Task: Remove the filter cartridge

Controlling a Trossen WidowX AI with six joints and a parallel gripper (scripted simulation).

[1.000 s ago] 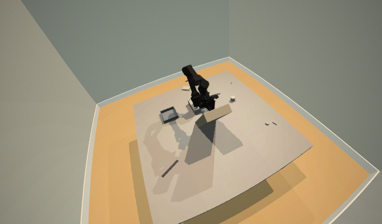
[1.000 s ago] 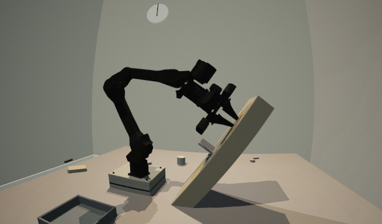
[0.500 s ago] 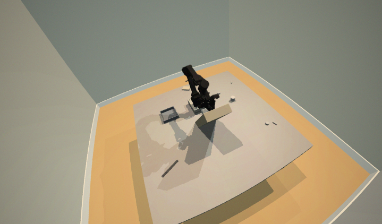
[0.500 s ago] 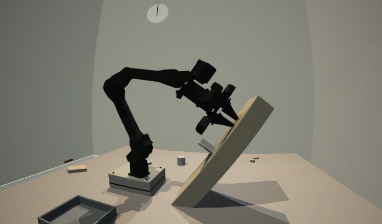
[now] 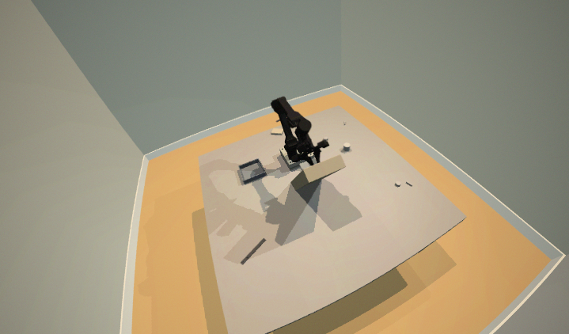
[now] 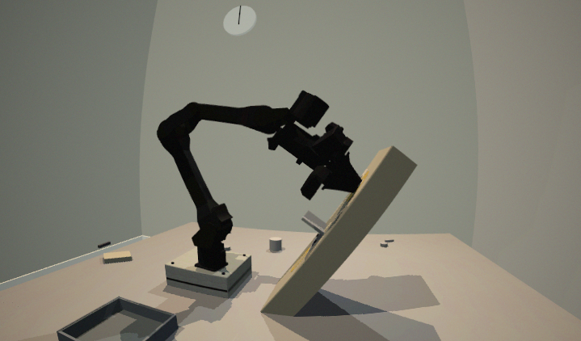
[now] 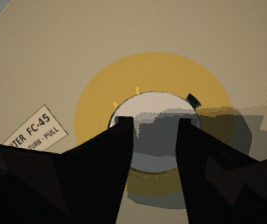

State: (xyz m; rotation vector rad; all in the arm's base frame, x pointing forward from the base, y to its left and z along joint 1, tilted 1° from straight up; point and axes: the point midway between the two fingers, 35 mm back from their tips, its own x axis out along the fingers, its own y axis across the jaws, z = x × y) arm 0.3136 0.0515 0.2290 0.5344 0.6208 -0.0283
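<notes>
My gripper tip is 10 mm short of the round grey filter cartridge and 10 mm above it. From my gripper tip the other things lie so: tray (350 mm behind, 340 mm to the right, 250 mm below); then tan block (710 mm behind, 100 mm to the right, 260 mm below); then tan service panel (40 mm behind, 10 mm to the right, 80 mm below).
</notes>
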